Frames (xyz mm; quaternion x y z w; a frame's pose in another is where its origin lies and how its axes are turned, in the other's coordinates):
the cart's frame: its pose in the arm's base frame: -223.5 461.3 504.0 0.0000 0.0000 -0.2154 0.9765
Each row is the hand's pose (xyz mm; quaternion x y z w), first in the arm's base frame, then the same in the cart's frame.
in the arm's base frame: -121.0 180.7 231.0 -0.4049 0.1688 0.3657 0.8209
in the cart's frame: 211.0 -211.4 -273.0 -0.4317 0.0776 0.5339 0.7228
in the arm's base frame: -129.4 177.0 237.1 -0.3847 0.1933 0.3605 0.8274
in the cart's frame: 205.0 -218.3 -266.9 -0.4173 0.1059 0.5303 0.7304
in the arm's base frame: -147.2 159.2 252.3 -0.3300 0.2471 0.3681 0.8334
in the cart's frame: 196.3 -242.0 -251.7 -0.3755 0.1702 0.5390 0.7345
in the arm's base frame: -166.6 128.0 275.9 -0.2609 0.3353 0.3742 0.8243
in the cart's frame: 191.8 -278.4 -228.1 -0.3270 0.2712 0.5430 0.7243
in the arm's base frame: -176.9 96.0 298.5 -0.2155 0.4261 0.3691 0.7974
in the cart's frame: 196.0 -311.8 -205.5 -0.3022 0.3697 0.5322 0.6991
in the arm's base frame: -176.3 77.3 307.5 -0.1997 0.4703 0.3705 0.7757
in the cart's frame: 204.4 -328.5 -196.5 -0.2963 0.4162 0.5289 0.6777
